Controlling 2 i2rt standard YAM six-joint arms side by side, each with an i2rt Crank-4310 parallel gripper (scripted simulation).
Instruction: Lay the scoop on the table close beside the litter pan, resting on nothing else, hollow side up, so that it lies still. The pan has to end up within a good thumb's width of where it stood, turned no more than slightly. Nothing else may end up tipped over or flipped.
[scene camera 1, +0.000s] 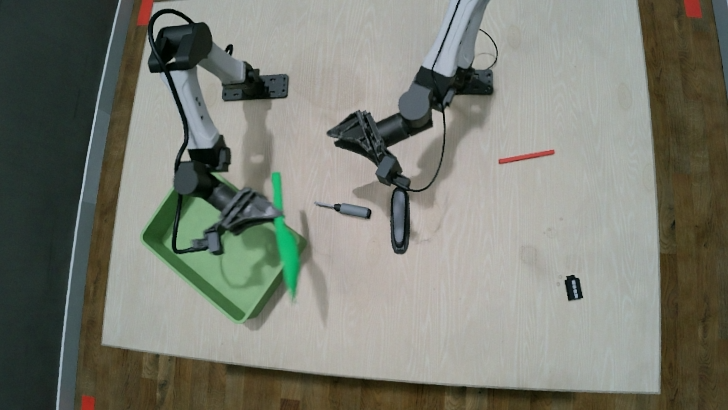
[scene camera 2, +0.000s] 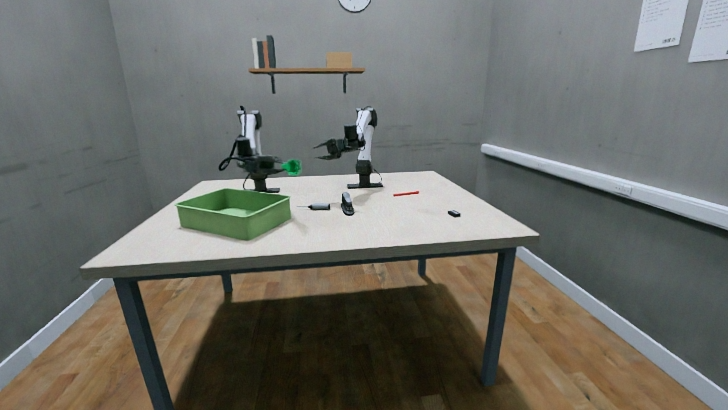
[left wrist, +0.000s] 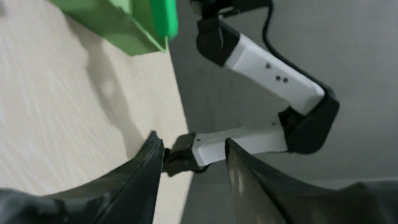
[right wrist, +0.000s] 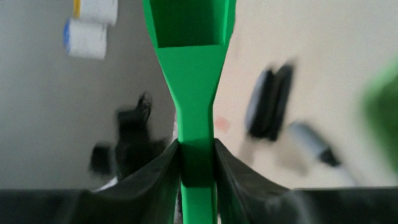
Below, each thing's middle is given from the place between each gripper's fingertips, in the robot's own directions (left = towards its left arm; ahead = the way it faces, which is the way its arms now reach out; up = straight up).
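Labels:
My left hand (scene camera 1: 330, 139) is 240 mm short of the green scoop (scene camera 1: 285, 247), and it's 100 mm to the left of the scoop and 20 mm above it.
As for my right hand (scene camera 1: 281, 217), that's 7 cm short of the scoop, 3 cm to the right of it and 1 cm below it.

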